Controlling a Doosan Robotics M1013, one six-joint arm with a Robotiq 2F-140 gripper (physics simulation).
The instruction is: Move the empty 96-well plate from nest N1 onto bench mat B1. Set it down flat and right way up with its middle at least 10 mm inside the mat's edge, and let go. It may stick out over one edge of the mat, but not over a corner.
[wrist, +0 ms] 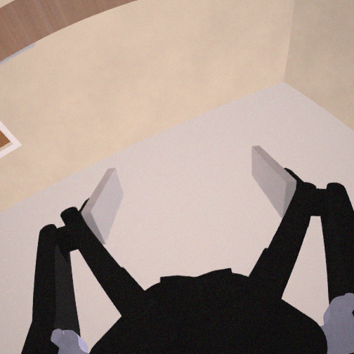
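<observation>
My gripper is open, with its two pale grey finger pads wide apart and no object between them. The 96-well plate, nest N1 and bench mat B1 do not show in the wrist view, so where the gripper is relative to them cannot be told.
A pale, smooth surface lies behind the fingers, meeting beige walls at a corner on the upper right. A brown wood-like curved band crosses the upper left. Part of a white-framed brown item shows at the left edge.
</observation>
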